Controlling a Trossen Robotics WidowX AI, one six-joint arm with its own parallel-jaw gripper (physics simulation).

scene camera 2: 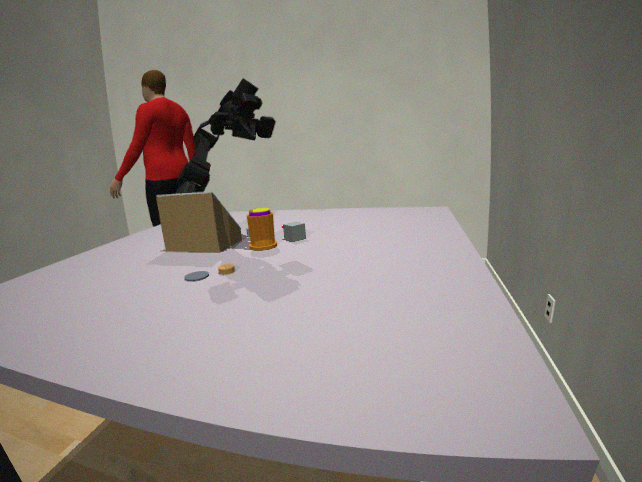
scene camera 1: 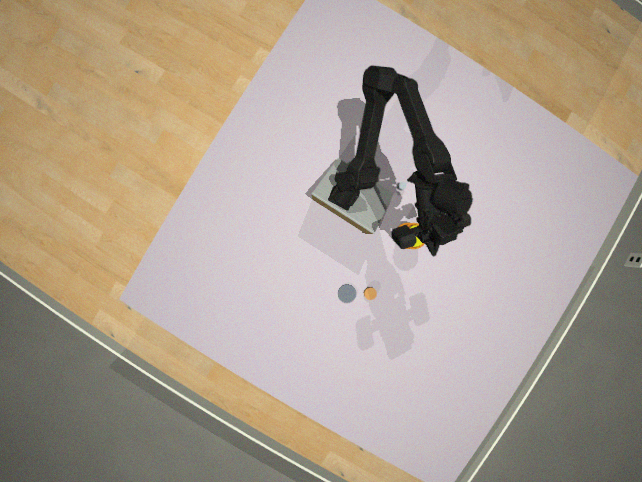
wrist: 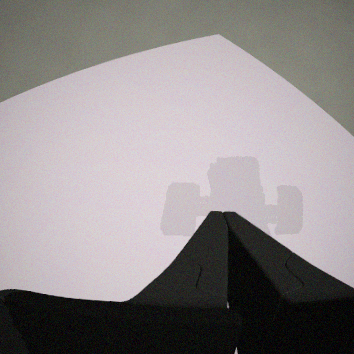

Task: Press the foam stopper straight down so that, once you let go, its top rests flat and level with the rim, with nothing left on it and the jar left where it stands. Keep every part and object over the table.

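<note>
The amber, see-through jar (scene camera 2: 261, 231) (scene camera 1: 407, 224) stands upright on the table, partly hidden by the arm in scene camera 1. The stopper (scene camera 2: 259, 211) (scene camera 1: 417, 242) shows a yellow top and a purple band above the jar's rim in scene camera 2. Whether the yellow part is a separate piece, I cannot tell. My gripper (scene camera 1: 434, 253) (scene camera 2: 254, 138) (wrist: 220, 223) is shut and empty, with its fingertips together. It hangs high above the table, well clear of the jar and stopper. The jar does not show in the wrist view.
A brown wedge-shaped block (scene camera 2: 189, 223) (scene camera 1: 324, 190) stands beside the jar. A grey cube (scene camera 2: 294, 231) stands on the jar's other side. A flat blue-grey disc (scene camera 1: 346, 293) (scene camera 2: 197, 276) and a small orange disc (scene camera 1: 370, 293) (scene camera 2: 226, 268) lie nearby. A person in red (scene camera 2: 163, 134) is behind the table.
</note>
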